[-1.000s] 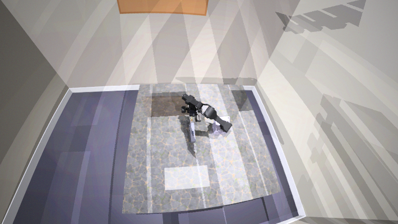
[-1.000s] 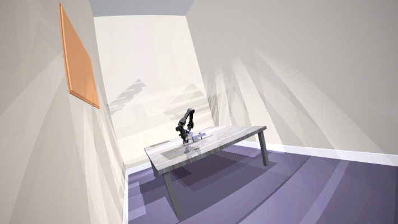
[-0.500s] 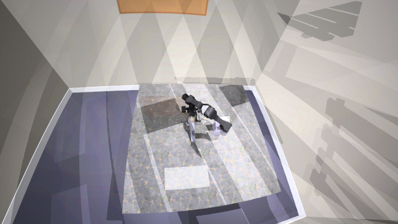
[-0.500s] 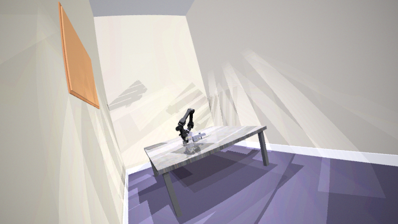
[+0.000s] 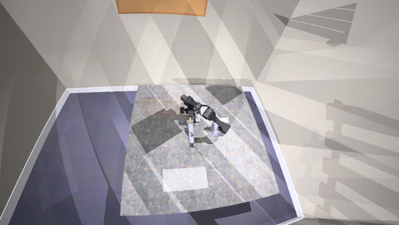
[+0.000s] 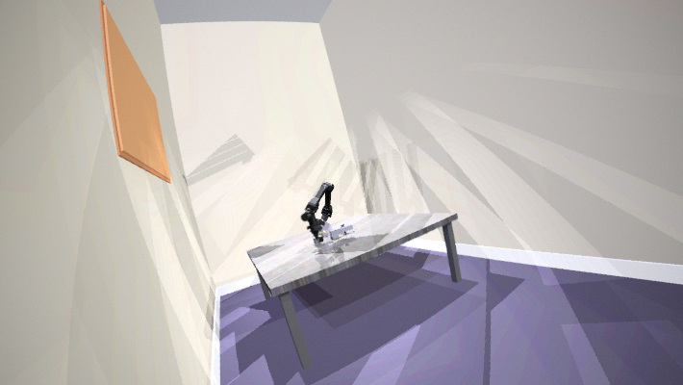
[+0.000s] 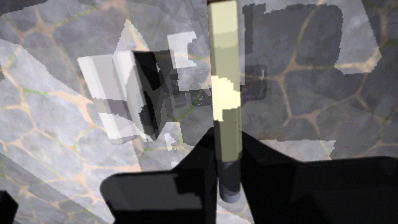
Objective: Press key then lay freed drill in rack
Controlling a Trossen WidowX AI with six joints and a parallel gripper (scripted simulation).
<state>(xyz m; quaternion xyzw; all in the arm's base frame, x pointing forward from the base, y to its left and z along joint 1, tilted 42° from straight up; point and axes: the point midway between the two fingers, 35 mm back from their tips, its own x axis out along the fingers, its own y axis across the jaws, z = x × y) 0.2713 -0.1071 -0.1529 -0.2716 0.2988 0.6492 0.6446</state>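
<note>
The drill is 40 mm to the left of my gripper tip and 30 mm above it. Also, from my gripper tip: grey key: 10 mm ahead, 220 mm to the left, 10 mm above; grey block: 70 mm behind, 30 mm to the left, 20 mm below.
</note>
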